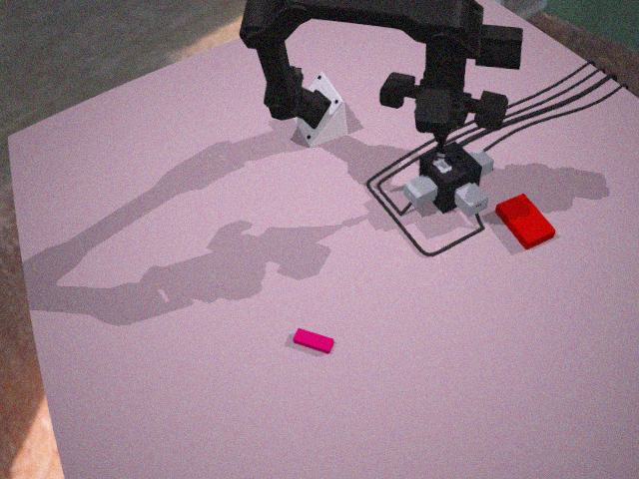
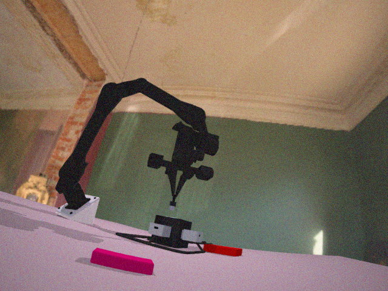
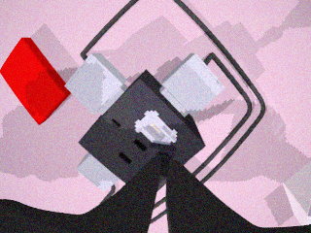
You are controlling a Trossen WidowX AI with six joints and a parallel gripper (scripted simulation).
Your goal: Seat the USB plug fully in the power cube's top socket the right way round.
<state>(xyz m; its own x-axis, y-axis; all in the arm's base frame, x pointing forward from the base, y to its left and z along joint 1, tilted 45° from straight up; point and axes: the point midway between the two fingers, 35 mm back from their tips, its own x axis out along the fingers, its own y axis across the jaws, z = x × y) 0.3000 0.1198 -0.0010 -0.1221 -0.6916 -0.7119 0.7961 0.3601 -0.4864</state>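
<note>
My gripper tip is 20 mm above the USB plug. The rest, counted from my gripper tip: magenta block: 320 mm to the right, 140 mm ahead, 130 mm below; then red block: 130 mm below, 130 mm ahead, 90 mm to the left.
</note>
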